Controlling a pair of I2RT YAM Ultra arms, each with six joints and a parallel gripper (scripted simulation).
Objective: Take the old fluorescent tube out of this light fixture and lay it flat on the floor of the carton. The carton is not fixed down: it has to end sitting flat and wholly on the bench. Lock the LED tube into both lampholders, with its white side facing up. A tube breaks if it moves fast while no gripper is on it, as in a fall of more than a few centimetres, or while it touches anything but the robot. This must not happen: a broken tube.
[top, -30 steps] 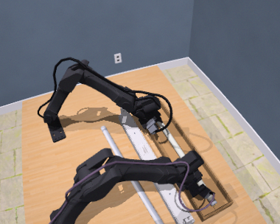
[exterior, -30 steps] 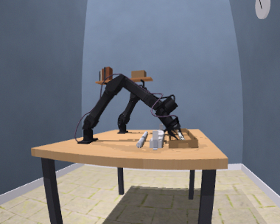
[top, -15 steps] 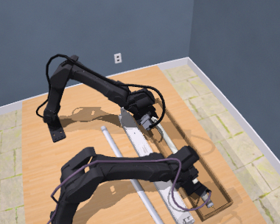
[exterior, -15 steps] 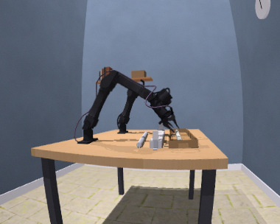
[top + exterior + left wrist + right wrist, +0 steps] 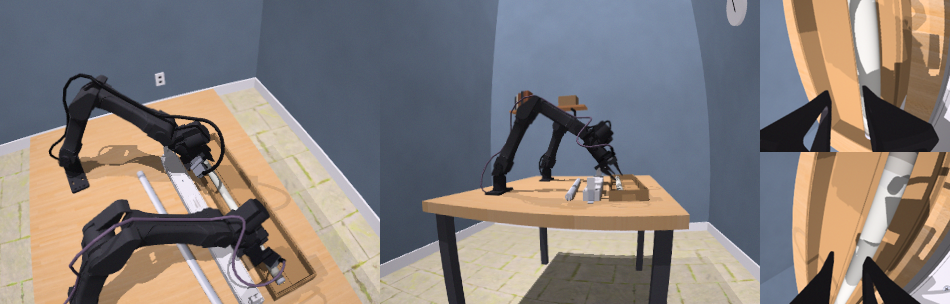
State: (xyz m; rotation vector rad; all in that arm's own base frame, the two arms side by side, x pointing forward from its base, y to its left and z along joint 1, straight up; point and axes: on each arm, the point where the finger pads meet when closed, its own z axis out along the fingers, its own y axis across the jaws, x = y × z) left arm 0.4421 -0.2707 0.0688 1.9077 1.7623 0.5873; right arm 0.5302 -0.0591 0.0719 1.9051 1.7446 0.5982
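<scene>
My right hand is 22 cm past the LED tube, 13 cm to the right of it and 6 cm above it. Also, from my right hand: old fluorescent tube (1 cm behind, 17 cm to the left, 5 cm below); lampholder (8 cm behind, 15 cm to the right); brown carton (1 cm ahead, 17 cm to the left, 5 cm below).
</scene>
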